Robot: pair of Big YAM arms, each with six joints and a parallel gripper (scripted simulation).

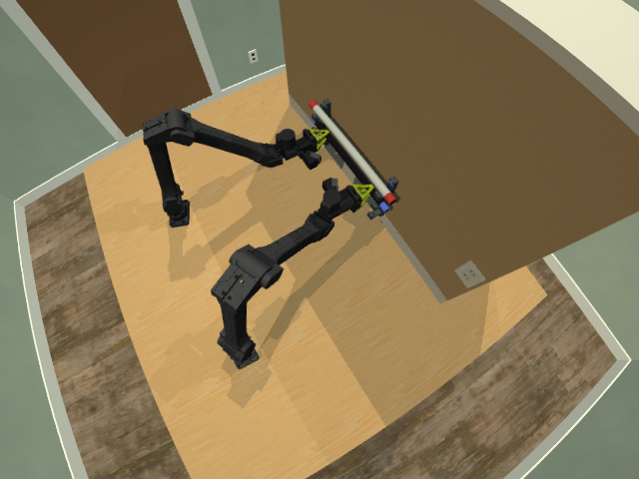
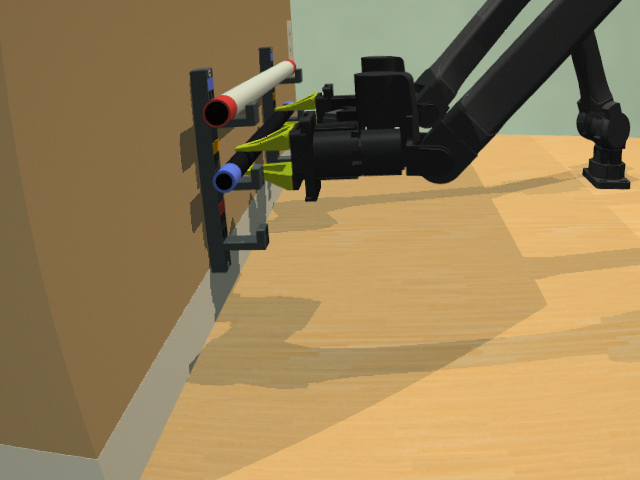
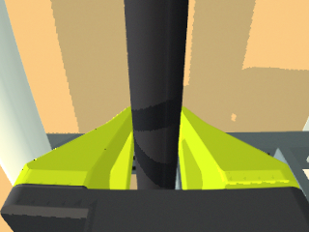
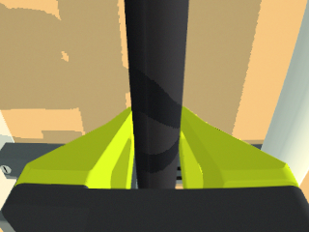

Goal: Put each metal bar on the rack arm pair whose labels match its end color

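Now: the black bar 15 cm to the left of my right hand. From my right hand the other things lie so: grey baseboard: 4 cm ahead, 12 cm to the left, 15 cm below; brown wall: 19 cm ahead, 12 cm to the left, 26 cm above.
The black bar is 150 mm to the right of my left hand. Round my left hand: grey baseboard 180 mm to the right, 150 mm below, 40 mm ahead; brown wall 260 mm above, 190 mm ahead, 180 mm to the right.
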